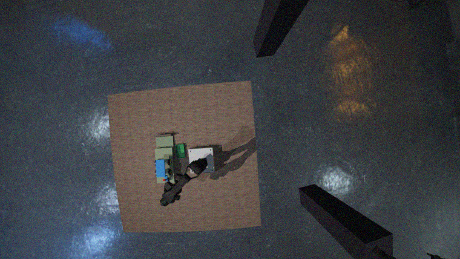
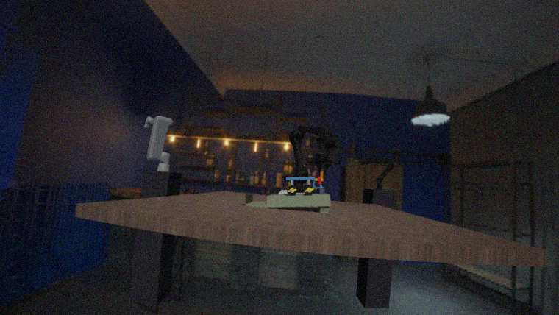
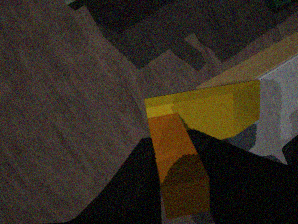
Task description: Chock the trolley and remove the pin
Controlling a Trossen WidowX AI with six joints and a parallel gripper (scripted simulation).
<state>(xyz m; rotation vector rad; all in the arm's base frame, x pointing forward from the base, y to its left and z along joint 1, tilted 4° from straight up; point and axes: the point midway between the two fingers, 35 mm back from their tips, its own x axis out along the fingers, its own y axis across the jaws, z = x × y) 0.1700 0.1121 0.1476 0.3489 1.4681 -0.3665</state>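
My gripper tip is 1 cm past the yellow chock, 2 cm to the left of it and 1 cm above it. Also, from my gripper tip: blue trolley 15 cm ahead, 13 cm to the right, 6 cm below; then ramp 15 cm ahead, 14 cm to the right, 13 cm below; then stop pin 14 cm ahead, 3 cm to the right, 5 cm below.
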